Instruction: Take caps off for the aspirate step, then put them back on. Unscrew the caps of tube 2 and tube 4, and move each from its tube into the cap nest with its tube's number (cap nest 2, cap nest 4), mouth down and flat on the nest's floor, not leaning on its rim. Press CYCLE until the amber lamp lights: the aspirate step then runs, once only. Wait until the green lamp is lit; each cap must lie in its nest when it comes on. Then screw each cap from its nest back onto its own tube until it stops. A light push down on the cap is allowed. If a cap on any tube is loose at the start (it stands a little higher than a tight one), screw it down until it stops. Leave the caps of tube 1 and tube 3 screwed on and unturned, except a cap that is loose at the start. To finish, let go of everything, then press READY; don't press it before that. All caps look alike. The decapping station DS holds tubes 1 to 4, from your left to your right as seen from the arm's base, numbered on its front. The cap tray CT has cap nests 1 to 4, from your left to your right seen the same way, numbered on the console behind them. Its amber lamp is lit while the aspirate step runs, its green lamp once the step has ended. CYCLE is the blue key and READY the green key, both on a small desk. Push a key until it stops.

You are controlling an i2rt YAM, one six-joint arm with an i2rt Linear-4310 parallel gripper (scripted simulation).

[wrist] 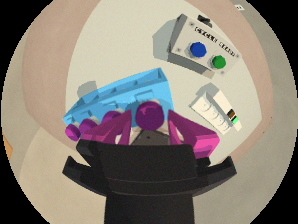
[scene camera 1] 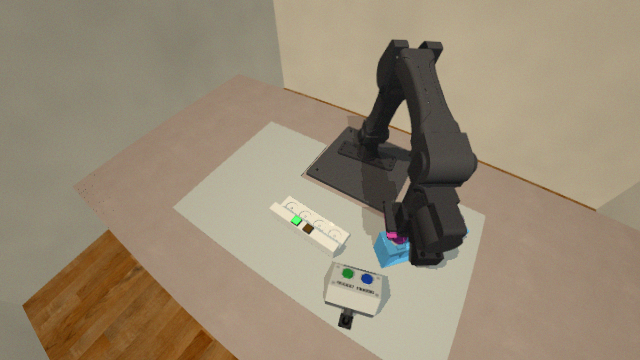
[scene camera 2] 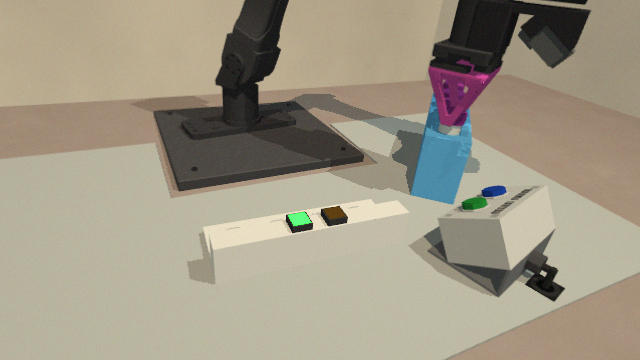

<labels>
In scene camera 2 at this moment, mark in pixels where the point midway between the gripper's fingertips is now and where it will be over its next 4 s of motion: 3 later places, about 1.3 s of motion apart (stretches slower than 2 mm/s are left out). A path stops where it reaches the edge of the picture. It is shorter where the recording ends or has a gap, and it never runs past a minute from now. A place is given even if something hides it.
My gripper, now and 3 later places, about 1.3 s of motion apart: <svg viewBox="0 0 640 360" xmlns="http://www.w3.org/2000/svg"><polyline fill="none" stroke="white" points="451,120 452,119 460,99 458,64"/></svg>
</labels>
